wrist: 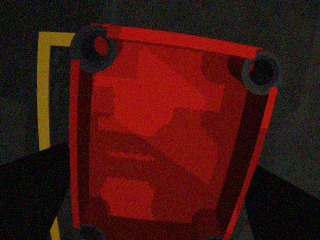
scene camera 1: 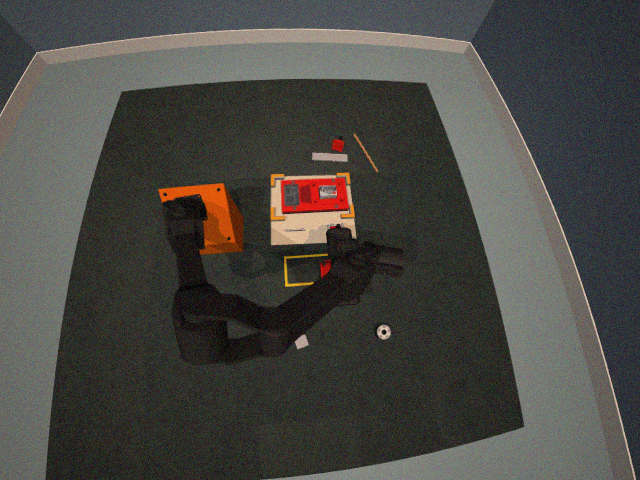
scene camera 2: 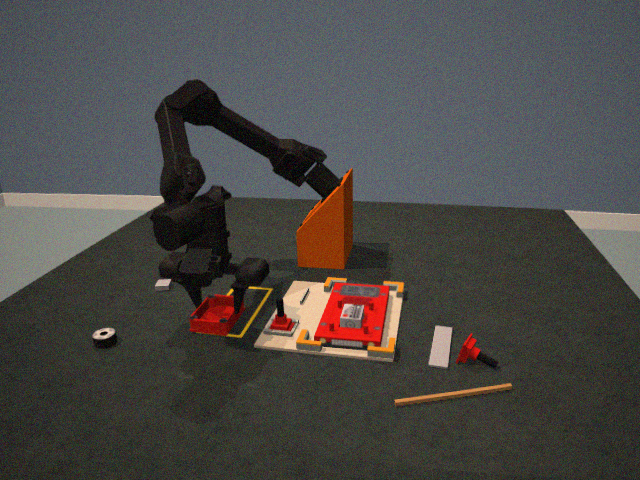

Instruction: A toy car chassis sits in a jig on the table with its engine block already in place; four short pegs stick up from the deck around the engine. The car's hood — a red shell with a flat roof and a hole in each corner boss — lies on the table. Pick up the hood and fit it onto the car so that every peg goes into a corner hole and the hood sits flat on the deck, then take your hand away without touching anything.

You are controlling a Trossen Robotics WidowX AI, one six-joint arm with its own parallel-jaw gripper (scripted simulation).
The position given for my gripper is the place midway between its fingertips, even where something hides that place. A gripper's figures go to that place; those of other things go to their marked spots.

Labels:
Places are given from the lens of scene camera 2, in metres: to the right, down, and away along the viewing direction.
my gripper (scene camera 2: 218, 311): -0.18, 0.13, 0.87
red hood (scene camera 2: 216, 315): -0.19, 0.14, 0.88
wooden stick (scene camera 2: 482, 390): 0.23, 0.21, 0.67
The marked spots on the red hood and the wooden stick are 0.48 m apart.

